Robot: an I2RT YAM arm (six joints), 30 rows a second.
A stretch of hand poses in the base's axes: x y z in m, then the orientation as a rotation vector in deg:
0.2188 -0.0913 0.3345 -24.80 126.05 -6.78
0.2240 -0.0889 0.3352 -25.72 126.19 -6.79
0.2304 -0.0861 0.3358 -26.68 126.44 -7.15
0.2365 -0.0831 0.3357 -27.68 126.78 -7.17
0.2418 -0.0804 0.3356 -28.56 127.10 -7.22
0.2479 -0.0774 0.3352 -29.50 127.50 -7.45
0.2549 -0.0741 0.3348 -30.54 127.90 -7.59
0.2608 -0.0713 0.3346 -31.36 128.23 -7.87
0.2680 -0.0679 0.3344 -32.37 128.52 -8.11
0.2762 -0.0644 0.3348 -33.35 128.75 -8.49
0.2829 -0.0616 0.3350 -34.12 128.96 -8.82
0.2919 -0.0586 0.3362 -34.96 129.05 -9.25
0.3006 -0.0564 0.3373 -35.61 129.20 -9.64
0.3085 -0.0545 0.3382 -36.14 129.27 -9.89
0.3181 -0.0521 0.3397 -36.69 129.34 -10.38
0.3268 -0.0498 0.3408 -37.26 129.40 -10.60
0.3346 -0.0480 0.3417 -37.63 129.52 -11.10
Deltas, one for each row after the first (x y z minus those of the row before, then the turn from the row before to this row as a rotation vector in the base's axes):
0.0052 0.0024 0.0007 -0.36 0.29 0.62
0.0064 0.0028 0.0006 -0.64 0.36 0.50
0.0061 0.0030 -0.0001 -0.42 0.50 0.63
0.0053 0.0027 -0.0001 -0.39 0.46 0.54
0.0061 0.0030 -0.0004 -0.55 0.53 0.50
0.0070 0.0033 -0.0004 -0.52 0.57 0.60
0.0059 0.0028 -0.0002 -0.53 0.44 0.41
0.0072 0.0034 -0.0002 -0.57 0.45 0.56
0.0082 0.0035 0.0004 -0.65 0.37 0.50
0.0067 0.0028 0.0002 -0.53 0.32 0.38
0.0090 0.0030 0.0012 -0.61 0.21 0.42
0.0087 0.0022 0.0011 -0.53 0.23 0.29
0.0079 0.0019 0.0009 -0.37 0.15 0.27
0.0096 0.0024 0.0015 -0.55 0.12 0.21
0.0087 0.0023 0.0011 -0.36 0.16 0.31
0.0078 0.0018 0.0009 -0.50 0.13 0.07

